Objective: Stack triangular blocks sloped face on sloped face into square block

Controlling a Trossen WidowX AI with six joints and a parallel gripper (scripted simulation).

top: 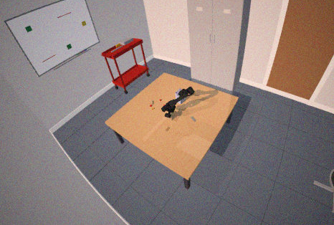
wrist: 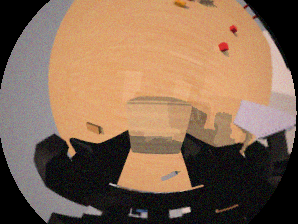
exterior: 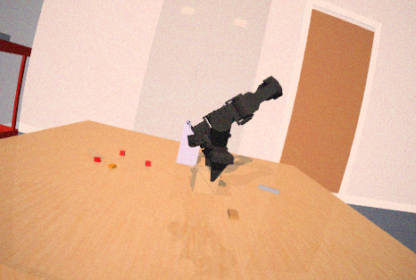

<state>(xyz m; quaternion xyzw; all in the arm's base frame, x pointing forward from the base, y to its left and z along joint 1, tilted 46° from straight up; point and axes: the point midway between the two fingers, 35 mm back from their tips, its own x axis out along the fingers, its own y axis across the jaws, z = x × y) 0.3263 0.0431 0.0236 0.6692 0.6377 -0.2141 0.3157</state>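
My gripper tip is 10 mm below the triangular block. Also, from my gripper tip: small tan block: 170 mm ahead, 50 mm to the left, 40 mm below; then flat grey bar: 240 mm to the left, 100 mm behind, 40 mm below; then orange piece: 300 mm to the right, 40 mm below, 20 mm behind.
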